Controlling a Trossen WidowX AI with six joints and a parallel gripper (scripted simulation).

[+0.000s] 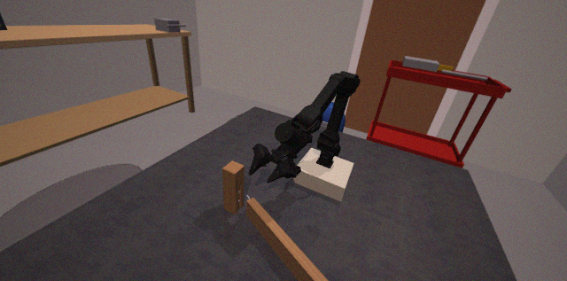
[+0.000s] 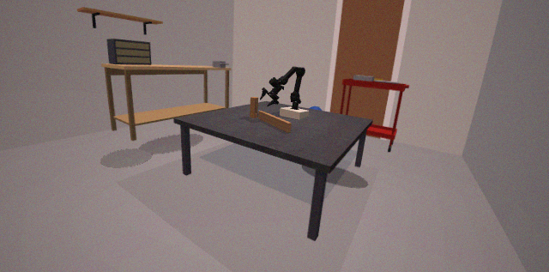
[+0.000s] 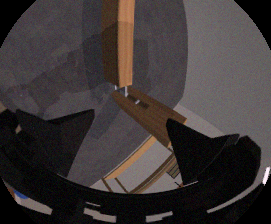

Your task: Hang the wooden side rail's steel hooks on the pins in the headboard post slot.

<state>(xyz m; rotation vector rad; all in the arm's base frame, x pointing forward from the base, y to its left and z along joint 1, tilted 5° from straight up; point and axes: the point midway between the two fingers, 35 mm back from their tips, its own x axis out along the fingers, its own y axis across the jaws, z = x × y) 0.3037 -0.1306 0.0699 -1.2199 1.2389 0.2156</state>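
Right now the wooden headboard post is 4 cm ahead of my gripper tip, 7 cm to the right of it and 4 cm below it.
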